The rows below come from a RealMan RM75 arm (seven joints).
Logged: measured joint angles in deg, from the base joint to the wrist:
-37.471, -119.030, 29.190, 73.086, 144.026, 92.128, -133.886
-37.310, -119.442, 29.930, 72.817, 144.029, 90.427, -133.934
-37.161, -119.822, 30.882, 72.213, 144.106, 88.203, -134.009
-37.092, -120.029, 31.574, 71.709, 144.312, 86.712, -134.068
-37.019, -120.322, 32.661, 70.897, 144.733, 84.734, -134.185
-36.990, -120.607, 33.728, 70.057, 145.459, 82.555, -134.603
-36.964, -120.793, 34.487, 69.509, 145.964, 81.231, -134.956
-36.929, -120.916, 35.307, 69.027, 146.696, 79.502, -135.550
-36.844, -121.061, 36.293, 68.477, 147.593, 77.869, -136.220
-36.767, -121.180, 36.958, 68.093, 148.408, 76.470, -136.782
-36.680, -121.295, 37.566, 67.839, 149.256, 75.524, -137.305
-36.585, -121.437, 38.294, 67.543, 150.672, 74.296, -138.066
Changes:
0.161, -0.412, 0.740, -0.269, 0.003, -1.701, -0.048
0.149, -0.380, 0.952, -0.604, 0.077, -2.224, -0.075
0.069, -0.207, 0.692, -0.504, 0.206, -1.491, -0.059
0.073, -0.293, 1.087, -0.812, 0.421, -1.978, -0.117
0.029, -0.285, 1.067, -0.840, 0.726, -2.179, -0.418
0.026, -0.186, 0.759, -0.548, 0.505, -1.324, -0.353
0.035, -0.123, 0.820, -0.482, 0.732, -1.729, -0.594
0.085, -0.145, 0.986, -0.550, 0.897, -1.633, -0.670
0.077, -0.119, 0.665, -0.384, 0.815, -1.399, -0.562
0.087, -0.115, 0.608, -0.254, 0.848, -0.946, -0.523
0.095, -0.142, 0.728, -0.296, 1.416, -1.228, -0.761

